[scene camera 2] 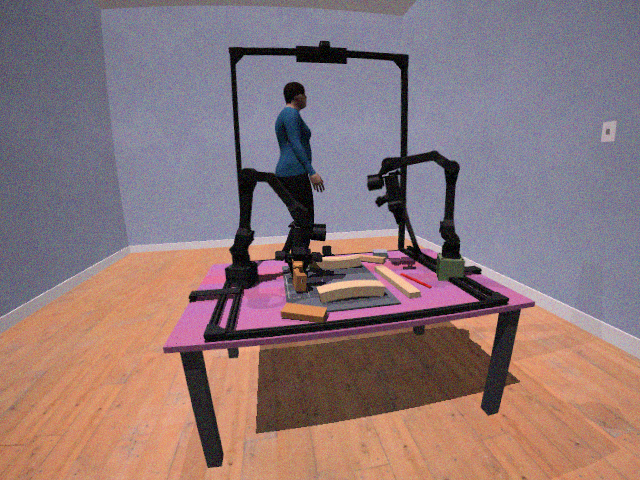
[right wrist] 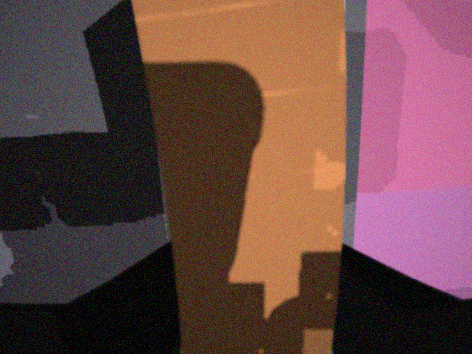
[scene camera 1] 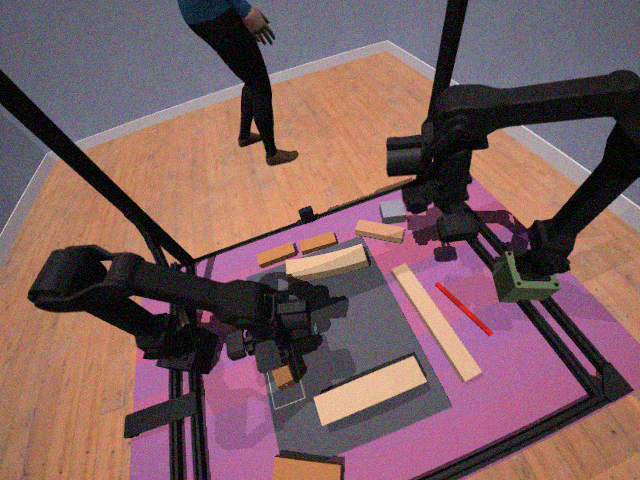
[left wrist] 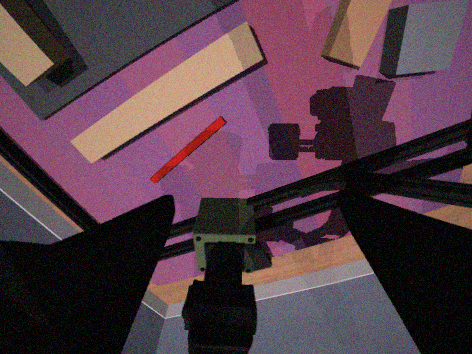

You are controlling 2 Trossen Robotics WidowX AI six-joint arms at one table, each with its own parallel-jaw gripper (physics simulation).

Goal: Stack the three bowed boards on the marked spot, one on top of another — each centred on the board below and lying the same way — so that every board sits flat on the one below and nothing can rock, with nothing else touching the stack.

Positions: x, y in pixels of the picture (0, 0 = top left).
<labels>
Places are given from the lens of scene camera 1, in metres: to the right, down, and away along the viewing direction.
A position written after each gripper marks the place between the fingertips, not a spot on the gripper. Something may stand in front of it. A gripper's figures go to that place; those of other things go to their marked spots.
left gripper point(scene camera 1: 446, 223): 0.27, -0.03, 0.55
right gripper point(scene camera 1: 276, 345): -0.11, 0.27, 0.64
</labels>
